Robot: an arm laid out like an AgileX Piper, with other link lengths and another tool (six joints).
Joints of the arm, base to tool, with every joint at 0 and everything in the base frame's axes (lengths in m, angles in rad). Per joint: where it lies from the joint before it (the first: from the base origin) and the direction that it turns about. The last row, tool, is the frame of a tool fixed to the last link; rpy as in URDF.
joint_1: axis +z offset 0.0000 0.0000 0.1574
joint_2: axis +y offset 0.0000 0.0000 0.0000
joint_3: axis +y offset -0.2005 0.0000 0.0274
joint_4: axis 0.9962 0 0.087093 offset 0.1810 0.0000 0.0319
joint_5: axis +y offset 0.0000 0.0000 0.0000
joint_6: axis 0.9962 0 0.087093 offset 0.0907 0.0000 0.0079
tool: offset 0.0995 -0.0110 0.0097 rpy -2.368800 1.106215 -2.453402
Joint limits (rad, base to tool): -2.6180..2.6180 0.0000..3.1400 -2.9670..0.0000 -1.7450..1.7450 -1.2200..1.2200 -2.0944..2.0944
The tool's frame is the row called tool.
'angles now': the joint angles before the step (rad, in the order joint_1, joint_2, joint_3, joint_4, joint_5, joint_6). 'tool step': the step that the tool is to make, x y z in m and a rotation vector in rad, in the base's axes. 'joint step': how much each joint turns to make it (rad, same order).
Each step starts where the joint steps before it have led.
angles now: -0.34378 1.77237 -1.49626 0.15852 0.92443 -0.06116
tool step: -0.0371 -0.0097 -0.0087 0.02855 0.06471 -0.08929
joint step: -0.06677 -0.09651 0.14397 -0.01089 0.01965 0.03078
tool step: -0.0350 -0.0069 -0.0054 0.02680 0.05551 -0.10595
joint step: -0.06359 -0.09087 0.11702 -0.02097 0.02954 0.05549
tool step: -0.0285 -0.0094 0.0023 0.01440 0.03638 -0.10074
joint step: -0.07422 -0.07222 0.05565 -0.01978 0.05182 0.03953
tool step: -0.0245 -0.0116 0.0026 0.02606 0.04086 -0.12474
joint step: -0.08526 -0.03139 0.00533 -0.01762 0.07035 0.05247
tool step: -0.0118 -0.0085 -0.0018 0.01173 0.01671 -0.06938
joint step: -0.05532 -0.00222 0.00705 -0.00557 0.01430 0.01706
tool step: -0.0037 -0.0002 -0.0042 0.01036 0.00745 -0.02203
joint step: -0.01138 0.00030 0.01993 0.00111 -0.00866 0.00998
